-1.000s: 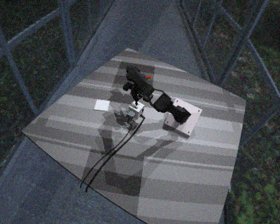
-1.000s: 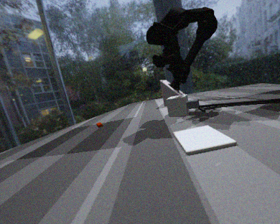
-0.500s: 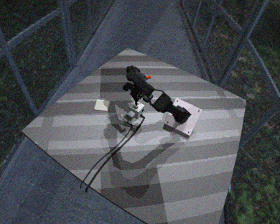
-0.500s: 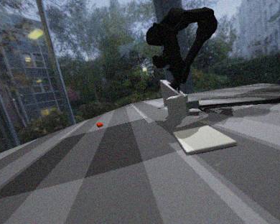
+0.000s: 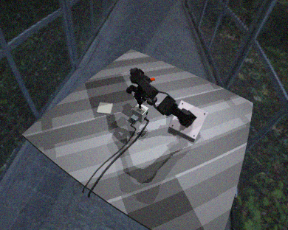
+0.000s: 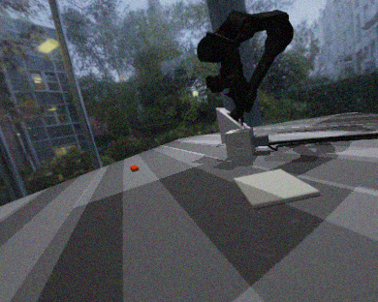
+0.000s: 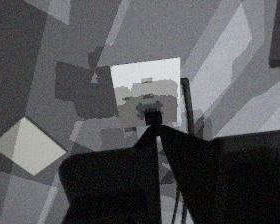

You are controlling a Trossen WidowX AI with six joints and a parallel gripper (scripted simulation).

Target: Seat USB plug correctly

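The dark USB plug is 20 mm below my gripper tip. Also, from my gripper tip: orange object (400 mm to the right, 160 mm ahead, 120 mm below); pale flat pad (230 mm ahead, 120 mm below, 80 mm to the left).
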